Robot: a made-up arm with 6 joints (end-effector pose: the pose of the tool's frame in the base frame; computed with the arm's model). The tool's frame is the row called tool. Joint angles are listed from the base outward.
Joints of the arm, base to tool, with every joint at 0 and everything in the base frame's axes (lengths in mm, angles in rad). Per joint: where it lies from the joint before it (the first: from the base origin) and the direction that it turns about. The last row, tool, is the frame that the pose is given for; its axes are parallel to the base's.
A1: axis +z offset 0 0 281
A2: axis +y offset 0 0 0
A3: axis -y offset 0 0 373
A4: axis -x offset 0 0 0
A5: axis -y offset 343 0 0
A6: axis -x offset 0 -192 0
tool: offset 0 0 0
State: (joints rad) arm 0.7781 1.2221 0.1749 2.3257 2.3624 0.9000
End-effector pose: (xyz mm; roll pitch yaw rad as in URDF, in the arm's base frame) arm 365.7 545.2 181.3 -1.3038 -0.3848 -2.9485
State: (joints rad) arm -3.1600 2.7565 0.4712 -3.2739 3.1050 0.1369
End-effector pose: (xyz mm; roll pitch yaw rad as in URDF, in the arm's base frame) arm 62.0 -191.5 -340.4 2.8665 -0.8926 3.1309
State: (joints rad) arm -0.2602 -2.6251 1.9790 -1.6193 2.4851 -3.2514
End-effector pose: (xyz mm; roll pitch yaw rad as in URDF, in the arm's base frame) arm -395.7 115.0 -363.6 3.0741 -0.9119 -1.7391
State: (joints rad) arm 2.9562 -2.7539 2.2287 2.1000 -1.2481 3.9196
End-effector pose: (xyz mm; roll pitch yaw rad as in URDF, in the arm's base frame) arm -126.2 -74.9 -350.6 -0.5417 0.1788 1.9737
